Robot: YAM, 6 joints.
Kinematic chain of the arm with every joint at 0, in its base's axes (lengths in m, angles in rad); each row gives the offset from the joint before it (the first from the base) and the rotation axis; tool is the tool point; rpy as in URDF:
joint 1: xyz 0 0 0.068 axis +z
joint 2: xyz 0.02 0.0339 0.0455 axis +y
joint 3: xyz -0.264 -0.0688 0 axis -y
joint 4: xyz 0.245 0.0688 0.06 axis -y
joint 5: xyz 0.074 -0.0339 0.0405 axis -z
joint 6: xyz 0.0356 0 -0.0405 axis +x
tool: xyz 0 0 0 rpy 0 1.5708 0
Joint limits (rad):
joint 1: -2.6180..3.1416
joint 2: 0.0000..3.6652
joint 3: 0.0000..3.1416
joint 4: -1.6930..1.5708
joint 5: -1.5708..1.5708
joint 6: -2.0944..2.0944
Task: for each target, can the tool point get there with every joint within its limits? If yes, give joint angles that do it. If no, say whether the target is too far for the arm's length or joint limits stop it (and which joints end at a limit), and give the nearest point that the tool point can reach.
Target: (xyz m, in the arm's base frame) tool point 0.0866 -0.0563 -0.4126
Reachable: no: joint limits stop it (at a limit: joint 2) | nearest point 0.1035 -0.0673 -0.3580 | short by 0.058 m
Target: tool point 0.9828 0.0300 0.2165
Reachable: no: too far | nearest point 0.6420 0.0196 0.1800 | short by 0.343 m
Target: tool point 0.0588 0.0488 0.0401
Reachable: yes | joints 0.2609 2.7818 0.4515 -1.4385 -1.1171 -1.4000
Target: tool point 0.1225 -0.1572 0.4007
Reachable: yes | joints -1.0733 1.2694 1.5135 -1.4469 -1.1590 1.3314
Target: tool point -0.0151 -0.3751 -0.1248
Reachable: yes | joints -1.5702 3.0667 1.9957 -1.3285 0.4445 -0.3078
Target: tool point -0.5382 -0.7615 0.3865
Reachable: no: too far | nearest point -0.3576 -0.5060 0.2929 | short by 0.327 m
